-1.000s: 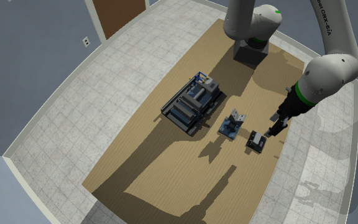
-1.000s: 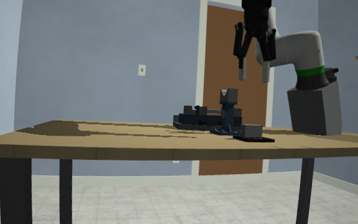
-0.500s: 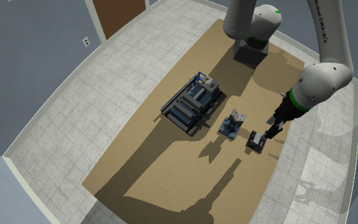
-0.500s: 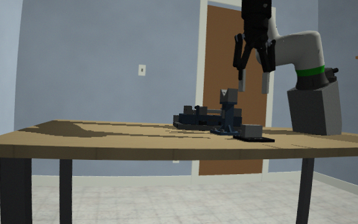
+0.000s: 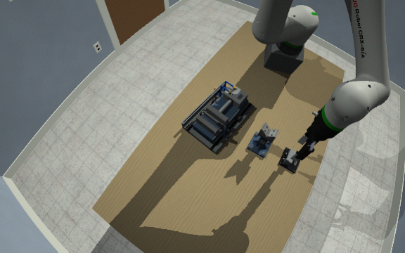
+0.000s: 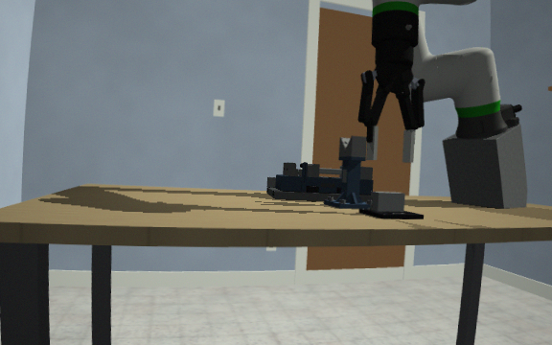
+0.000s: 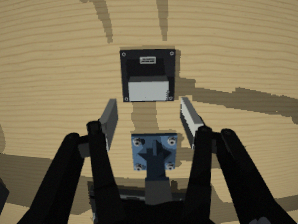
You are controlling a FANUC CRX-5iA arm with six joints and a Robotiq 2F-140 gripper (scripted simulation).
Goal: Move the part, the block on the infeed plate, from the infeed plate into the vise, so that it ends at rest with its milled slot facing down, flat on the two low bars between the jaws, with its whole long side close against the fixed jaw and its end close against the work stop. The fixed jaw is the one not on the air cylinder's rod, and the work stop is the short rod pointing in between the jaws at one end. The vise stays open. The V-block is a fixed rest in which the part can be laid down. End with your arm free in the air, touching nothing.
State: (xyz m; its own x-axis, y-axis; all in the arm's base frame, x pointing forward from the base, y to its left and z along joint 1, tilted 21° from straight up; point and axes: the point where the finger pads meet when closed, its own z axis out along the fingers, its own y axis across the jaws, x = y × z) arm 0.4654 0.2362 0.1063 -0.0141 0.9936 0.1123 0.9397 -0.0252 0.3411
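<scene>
My gripper is now 11 cm above the part and 1 cm to the left of it. Round my hand: V-block post (15 cm to the right, 8 cm below, 1 cm ahead); then work stop rod (33 cm to the right, 7 cm ahead, 4 cm below); then infeed plate (13 cm below, 1 cm to the left).
</scene>
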